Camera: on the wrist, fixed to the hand. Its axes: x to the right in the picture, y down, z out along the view.
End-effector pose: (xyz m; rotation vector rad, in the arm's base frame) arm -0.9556 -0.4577 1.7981 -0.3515 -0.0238 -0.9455
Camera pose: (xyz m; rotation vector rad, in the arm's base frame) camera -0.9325 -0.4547 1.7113 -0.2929 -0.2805 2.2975
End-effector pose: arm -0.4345 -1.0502 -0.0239 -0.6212 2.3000 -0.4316
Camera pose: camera -0.5010 -1.0012 0.0115 2.0563 0.2009 0.9860
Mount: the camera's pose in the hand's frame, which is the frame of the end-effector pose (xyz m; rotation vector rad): -0.0037 0.0447 -0.0779 -0.0781 0.9073 -2.9124
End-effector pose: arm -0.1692 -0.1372 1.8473 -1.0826 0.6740 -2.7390
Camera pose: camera -0.2212 -0.1481 1.7748 -0.0794 0.5928 0.4060
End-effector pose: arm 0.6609 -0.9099 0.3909 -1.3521 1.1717 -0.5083
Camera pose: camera 0.5779 -0.9337 0.3659 1.1880 0.9071 1.9199
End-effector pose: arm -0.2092 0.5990 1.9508 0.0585 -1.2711 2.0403
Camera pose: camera -0.2081 0.6477 1.8753 0.4666 0.1772 -0.6451
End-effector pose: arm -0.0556 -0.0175 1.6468 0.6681 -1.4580 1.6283
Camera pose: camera -0.0809 0.0583 1.6056 0.7724 0.7126 -0.6449
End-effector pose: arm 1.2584 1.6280 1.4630 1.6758 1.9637 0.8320
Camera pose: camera 1.2399 1.6155 1.5501 -2.1917 1.9593 0.0231
